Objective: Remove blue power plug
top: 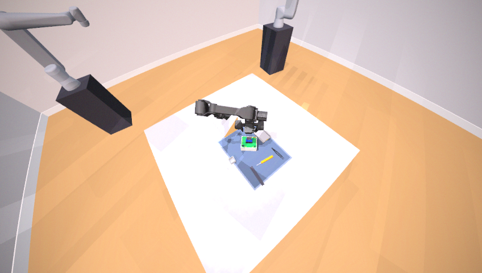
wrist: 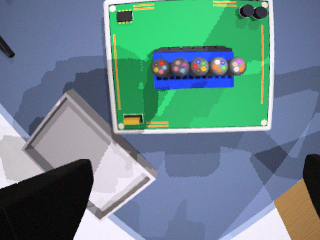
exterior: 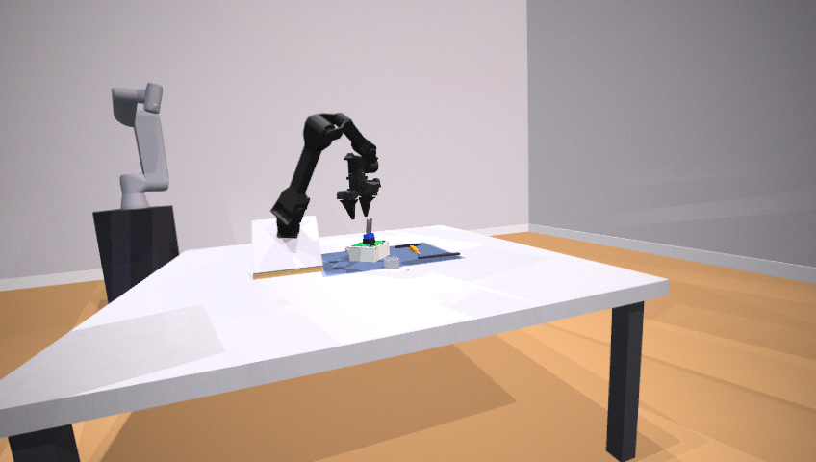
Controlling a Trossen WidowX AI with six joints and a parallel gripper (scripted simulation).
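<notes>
The blue power plug lies 30 mm ahead of my gripper tip, 20 mm to the right of it and 60 mm below it. From my gripper tip the other things lie so: blue mat: 80 mm ahead, 10 mm to the right, 140 mm below; dark bar: 260 mm ahead, 90 mm to the right, 140 mm below.
</notes>
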